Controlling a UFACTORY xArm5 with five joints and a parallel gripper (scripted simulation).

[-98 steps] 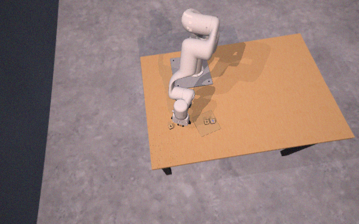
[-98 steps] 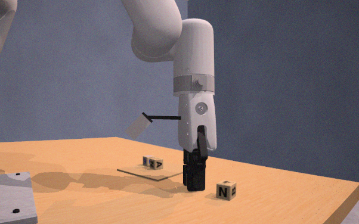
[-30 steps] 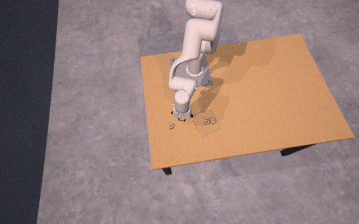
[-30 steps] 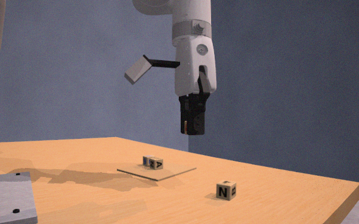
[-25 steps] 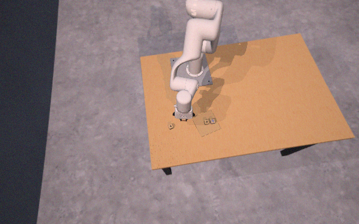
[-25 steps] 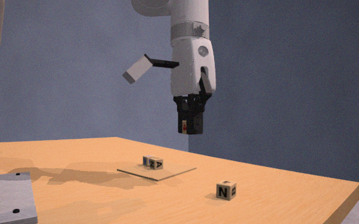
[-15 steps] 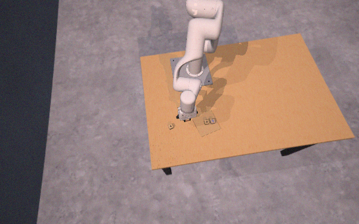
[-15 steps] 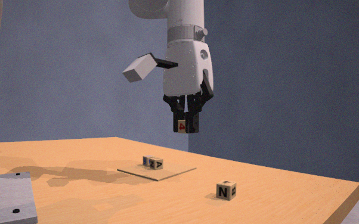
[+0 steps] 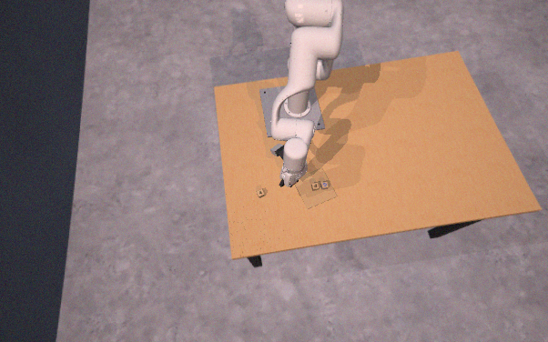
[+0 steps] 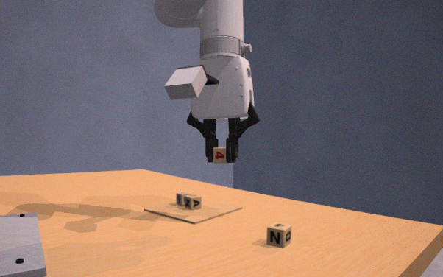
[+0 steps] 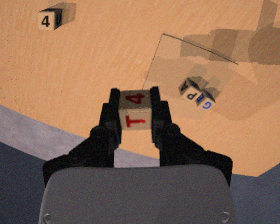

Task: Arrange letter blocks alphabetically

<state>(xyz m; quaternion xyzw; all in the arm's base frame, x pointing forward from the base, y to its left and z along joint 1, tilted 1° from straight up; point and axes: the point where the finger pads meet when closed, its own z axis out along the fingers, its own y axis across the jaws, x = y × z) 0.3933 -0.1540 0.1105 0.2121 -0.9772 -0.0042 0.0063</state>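
Now: hand 120 mm above the thin tan mat, 100 mm to the right of it and 20 mm short of it. From my hand the other things lie so: blue-lettered block: 140 mm to the left, 110 mm below, 20 mm ahead; then black-lettered block: 130 mm to the right, 110 mm below, 20 mm behind; then red-lettered block: 10 mm below.
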